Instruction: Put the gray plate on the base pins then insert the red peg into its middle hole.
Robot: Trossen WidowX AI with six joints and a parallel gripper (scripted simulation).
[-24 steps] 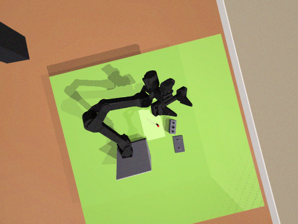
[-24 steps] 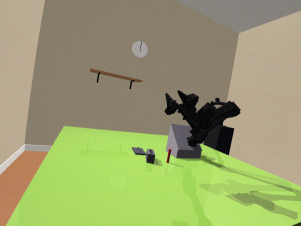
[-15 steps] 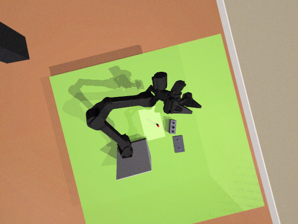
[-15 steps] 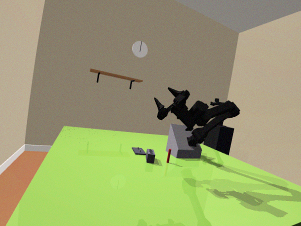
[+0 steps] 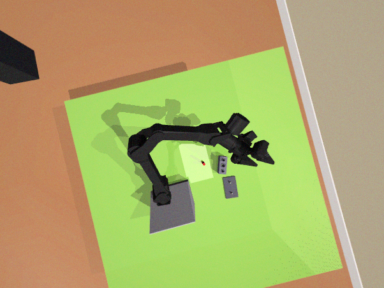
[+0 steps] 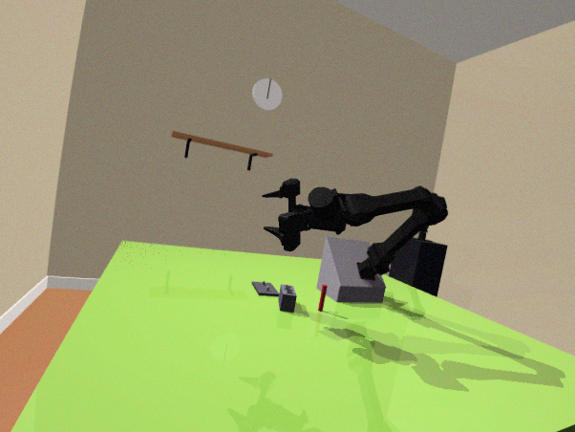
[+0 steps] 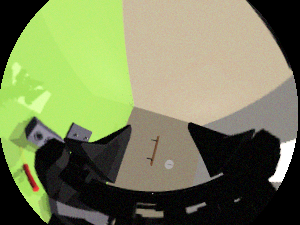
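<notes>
The gray plate lies 230 mm below my gripper tip, 120 mm behind it and 10 mm to the right of it. Also, from my gripper tip: dark base 260 mm below, 150 mm to the right, 90 mm behind; red peg 230 mm below, 220 mm behind, 20 mm to the left.
</notes>
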